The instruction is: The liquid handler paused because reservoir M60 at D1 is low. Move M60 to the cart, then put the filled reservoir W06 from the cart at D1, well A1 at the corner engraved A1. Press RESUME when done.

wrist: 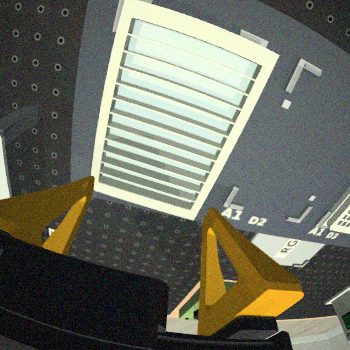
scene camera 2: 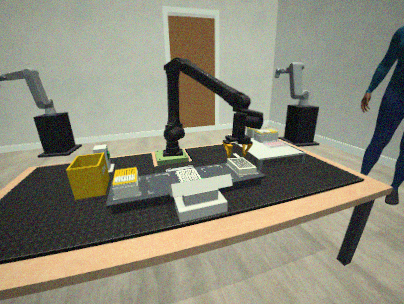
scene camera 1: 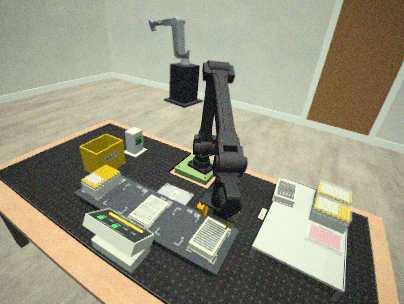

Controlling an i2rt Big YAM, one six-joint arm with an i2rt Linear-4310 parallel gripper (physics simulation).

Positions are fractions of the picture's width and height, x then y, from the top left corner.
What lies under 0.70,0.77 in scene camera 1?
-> A cart surface.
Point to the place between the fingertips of my gripper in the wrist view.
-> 0.43,0.57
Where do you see a pink plate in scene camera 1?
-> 0.78,0.77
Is my gripper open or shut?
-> Open.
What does my gripper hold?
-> Nothing.
